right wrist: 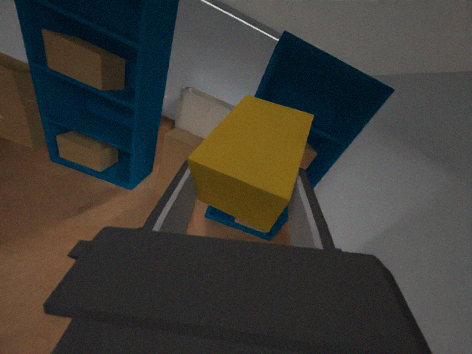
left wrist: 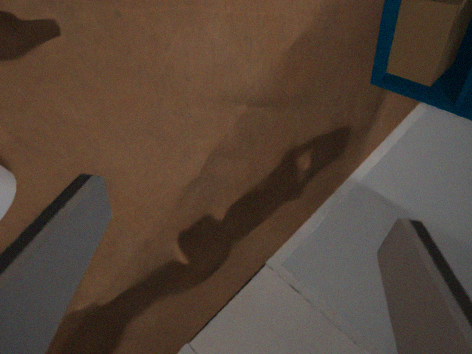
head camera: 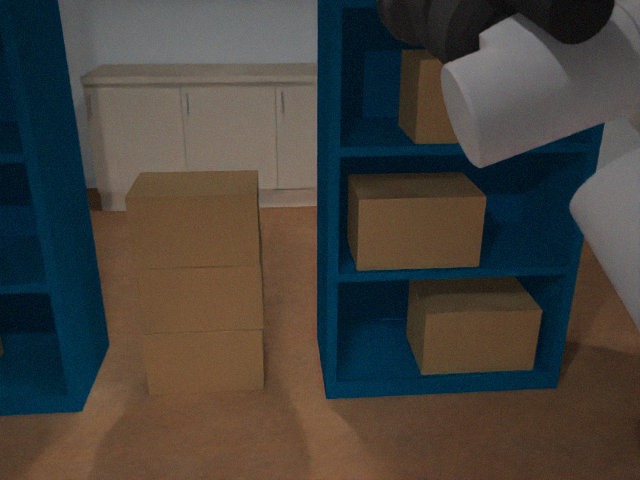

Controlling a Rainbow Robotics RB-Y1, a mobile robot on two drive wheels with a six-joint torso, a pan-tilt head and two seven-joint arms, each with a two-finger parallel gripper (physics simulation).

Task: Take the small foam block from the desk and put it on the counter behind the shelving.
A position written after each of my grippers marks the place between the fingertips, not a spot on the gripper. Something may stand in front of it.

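Observation:
My left gripper is visible (left wrist: 246,215), and so is my right gripper (right wrist: 243,173). A yellow foam block (right wrist: 247,166) is there too, though in the left wrist view the block is out of frame, and in the head camera view the block is out of frame as well.

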